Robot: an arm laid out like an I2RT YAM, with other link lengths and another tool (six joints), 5 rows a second.
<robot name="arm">
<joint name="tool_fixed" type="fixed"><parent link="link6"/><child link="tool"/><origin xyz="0.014 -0.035 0.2" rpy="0.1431 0 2.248"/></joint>
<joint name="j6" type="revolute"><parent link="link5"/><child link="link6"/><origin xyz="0 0.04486 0.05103" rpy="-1.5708 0 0"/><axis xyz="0 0 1"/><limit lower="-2.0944" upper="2.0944"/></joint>
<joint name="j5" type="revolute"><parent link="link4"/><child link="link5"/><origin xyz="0.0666 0.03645 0.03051" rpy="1.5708 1.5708 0"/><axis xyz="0 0 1"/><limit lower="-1.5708" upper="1.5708"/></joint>
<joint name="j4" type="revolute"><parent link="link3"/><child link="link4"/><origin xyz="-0.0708 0.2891 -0.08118" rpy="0 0 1.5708"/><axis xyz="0 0 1"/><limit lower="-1.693" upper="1.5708"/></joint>
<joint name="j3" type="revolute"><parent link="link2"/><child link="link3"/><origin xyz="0 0.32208 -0.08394" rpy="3.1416 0 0"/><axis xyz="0 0 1"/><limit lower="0" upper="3.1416"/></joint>
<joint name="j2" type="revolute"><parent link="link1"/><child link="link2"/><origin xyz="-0.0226 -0.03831 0.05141" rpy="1.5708 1.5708 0"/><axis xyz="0 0 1"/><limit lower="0" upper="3.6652"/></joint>
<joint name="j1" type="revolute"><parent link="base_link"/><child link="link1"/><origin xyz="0 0 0.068" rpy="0 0 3.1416"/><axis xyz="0 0 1"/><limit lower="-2.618" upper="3.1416"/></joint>
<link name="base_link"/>
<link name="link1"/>
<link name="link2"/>
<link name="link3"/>
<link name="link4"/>
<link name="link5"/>
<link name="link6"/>
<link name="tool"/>
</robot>
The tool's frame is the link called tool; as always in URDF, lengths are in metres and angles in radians.
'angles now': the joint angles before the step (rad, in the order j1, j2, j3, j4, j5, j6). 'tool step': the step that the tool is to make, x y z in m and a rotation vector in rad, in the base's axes. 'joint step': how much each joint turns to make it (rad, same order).
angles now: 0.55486, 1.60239, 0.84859, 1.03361, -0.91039, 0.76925
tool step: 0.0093, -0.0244, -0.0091, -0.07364, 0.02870, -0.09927
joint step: -0.03857, -0.11248, -0.03915, -0.20952, 0.04917, -0.09537
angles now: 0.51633, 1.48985, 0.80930, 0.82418, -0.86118, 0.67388
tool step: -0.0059, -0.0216, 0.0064, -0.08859, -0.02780, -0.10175
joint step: -0.00039, -0.16206, -0.00324, -0.28319, 0.09384, -0.14383
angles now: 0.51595, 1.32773, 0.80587, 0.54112, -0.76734, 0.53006
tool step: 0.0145, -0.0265, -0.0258, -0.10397, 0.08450, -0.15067
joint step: -0.01168, -0.08245, -0.00725, -0.23426, 0.14168, -0.05338
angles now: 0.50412, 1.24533, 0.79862, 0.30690, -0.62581, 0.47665
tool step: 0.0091, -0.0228, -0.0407, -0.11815, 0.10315, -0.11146
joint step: -0.00224, -0.02298, 0.00072, -0.18925, 0.11831, -0.03355
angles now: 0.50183, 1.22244, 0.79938, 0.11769, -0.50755, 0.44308
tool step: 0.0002, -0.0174, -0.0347, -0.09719, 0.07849, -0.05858
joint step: 0.00000, 0.00014, 0.00018, -0.12746, 0.07171, -0.02594
